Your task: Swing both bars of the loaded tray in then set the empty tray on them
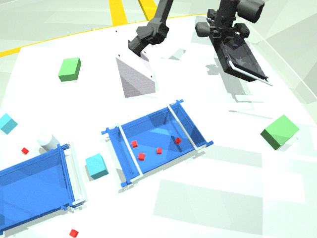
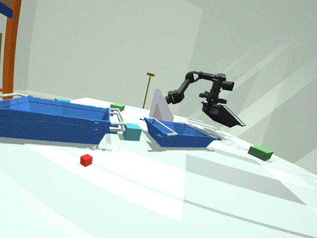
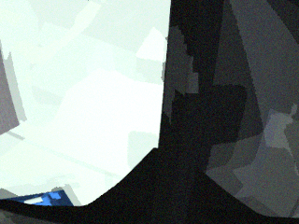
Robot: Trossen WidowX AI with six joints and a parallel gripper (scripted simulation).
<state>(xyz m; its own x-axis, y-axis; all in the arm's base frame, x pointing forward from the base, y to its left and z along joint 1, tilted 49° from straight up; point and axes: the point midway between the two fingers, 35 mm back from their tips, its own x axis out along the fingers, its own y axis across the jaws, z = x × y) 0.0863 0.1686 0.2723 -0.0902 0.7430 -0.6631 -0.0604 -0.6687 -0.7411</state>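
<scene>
Now: the black tray 80 mm to the left of my gripper tip and 10 mm ahead of it. From my gripper tip the other things lie so: cylinder (640 mm to the right, 250 mm ahead, 120 mm below).
</scene>
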